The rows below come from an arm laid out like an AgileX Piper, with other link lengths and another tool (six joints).
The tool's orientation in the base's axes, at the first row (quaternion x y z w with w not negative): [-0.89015 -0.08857 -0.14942 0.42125]
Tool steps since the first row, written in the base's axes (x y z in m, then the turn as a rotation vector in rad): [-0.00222 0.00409 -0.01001 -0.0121 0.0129 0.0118]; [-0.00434 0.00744 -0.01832 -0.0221 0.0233 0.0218]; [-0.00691 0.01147 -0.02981 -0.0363 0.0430 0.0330]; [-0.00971 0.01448 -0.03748 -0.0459 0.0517 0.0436]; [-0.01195 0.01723 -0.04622 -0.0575 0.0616 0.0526]
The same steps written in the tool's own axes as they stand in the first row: [-0.00537 0.00404 0.00876 -0.0069 -0.0201 0.0006]; [-0.01008 0.00734 0.01595 -0.0126 -0.0367 0.0008]; [-0.01628 0.01239 0.02548 -0.0215 -0.0612 0.0066]; [-0.02143 0.01525 0.03189 -0.0266 -0.0771 0.0052]; [-0.02643 0.01921 0.03884 -0.0342 -0.0931 0.0052]
